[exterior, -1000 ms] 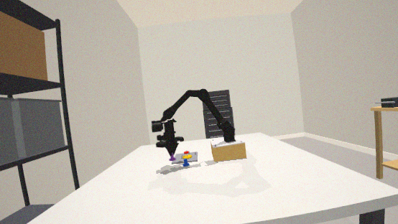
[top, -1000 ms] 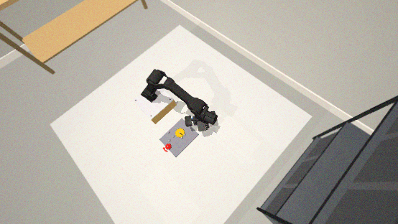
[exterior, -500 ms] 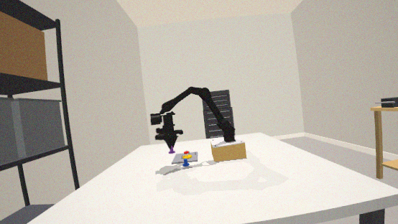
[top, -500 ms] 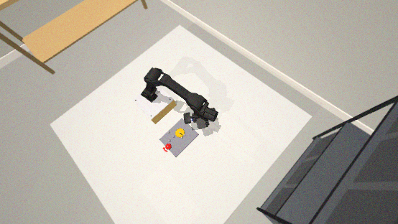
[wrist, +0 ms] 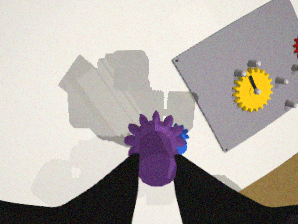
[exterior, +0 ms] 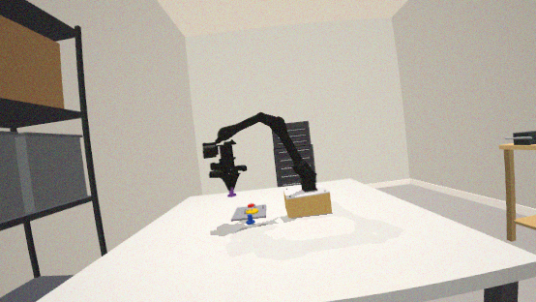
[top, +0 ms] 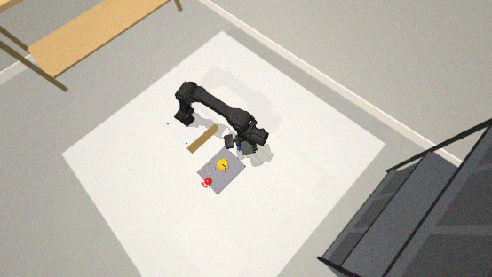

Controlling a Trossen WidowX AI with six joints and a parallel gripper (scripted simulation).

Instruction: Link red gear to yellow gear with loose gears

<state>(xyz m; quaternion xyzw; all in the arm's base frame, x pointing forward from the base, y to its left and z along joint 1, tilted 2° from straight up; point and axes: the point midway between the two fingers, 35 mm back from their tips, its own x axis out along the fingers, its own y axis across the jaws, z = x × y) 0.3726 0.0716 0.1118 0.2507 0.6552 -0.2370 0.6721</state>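
My gripper tip is now 80 mm past the red gear, 250 mm to the left of it and 150 mm above it. The rest, counted from my gripper tip: purple gear 10 mm below; blue gear 70 mm behind, 150 mm below; yellow gear 80 mm behind, 130 mm to the right, 140 mm below.
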